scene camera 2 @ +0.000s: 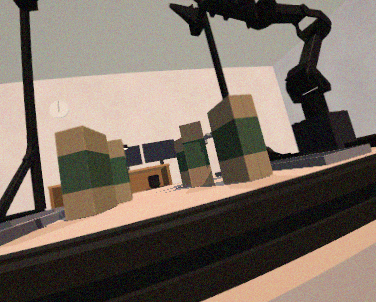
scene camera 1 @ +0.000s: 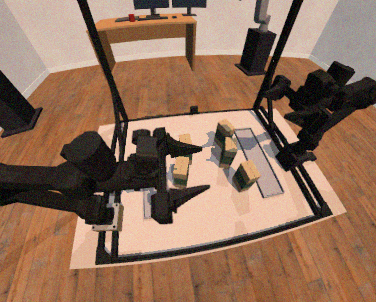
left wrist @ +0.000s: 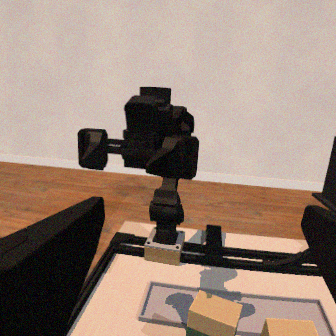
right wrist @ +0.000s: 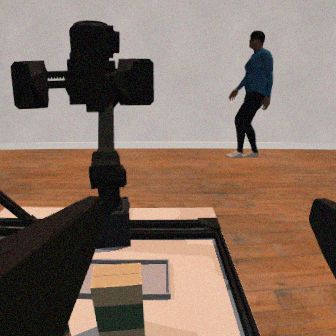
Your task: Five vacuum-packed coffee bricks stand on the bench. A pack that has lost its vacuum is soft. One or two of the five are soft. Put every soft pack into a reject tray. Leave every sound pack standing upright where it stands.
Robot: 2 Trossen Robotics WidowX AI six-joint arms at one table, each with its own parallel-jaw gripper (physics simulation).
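Frame: origin at the left arm's base, x ahead, y left, z up, level; metres.
Seen in the pictures: left gripper, fingertip midpoint: (scene camera 1: 273, 104) (left wrist: 205, 211) (right wrist: 71, 79); right gripper, fingertip midpoint: (scene camera 1: 206, 166) (left wrist: 113, 164) (right wrist: 207, 208); left arm's base, origin of the base link: (scene camera 2: 318, 117) (scene camera 1: 298, 150) (right wrist: 109, 204); right arm's base, origin of the base link: (scene camera 1: 105, 216) (left wrist: 165, 237).
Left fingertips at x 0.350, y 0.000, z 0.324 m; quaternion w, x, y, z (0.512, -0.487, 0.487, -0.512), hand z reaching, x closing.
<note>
Offsets run from my left fingertips to a thing's top centre.
Five tan packs with green bands stand upright and apart from the grippers. Two are left of centre, a front one @[dy -0.070, dx +0.216, dz -0.286 m] (scene camera 1: 181, 172) (scene camera 2: 85, 172) (left wrist: 214, 312) and a back one @[dy -0.181, dx +0.166, dz -0.286 m] (scene camera 1: 185, 141) (scene camera 2: 119, 172). Three are farther right: a front one @[dy +0.027, dx -0.034, dz -0.286 m] (scene camera 1: 246, 175) (scene camera 2: 240, 140) (right wrist: 117, 300), a middle one @[dy -0.105, dx -0.015, dz -0.286 m] (scene camera 1: 227, 151) (scene camera 2: 194, 156) with an uneven outline in scene camera 2, and a back one @[dy -0.219, dx -0.049, dz -0.286 m] (scene camera 1: 225, 130). My right gripper (scene camera 1: 205, 167) (left wrist: 113, 164) (right wrist: 207, 208) is open and empty above the bench. My left gripper (scene camera 1: 276, 104) (left wrist: 205, 211) (right wrist: 71, 79) is open and empty, raised at the right.
A shallow tray @[dy -0.074, dx -0.188, dz -0.413 m] (scene camera 1: 270, 161) (right wrist: 169, 280) lies right of the packs. Another tray @[dy -0.147, dx +0.327, dz -0.413 m] (scene camera 1: 147, 210) (left wrist: 235, 291) lies at the left, partly hidden under the right arm in scene camera 1. Black frame rails (scene camera 1: 220, 242) edge the bench, with uprights at the back corners.
</note>
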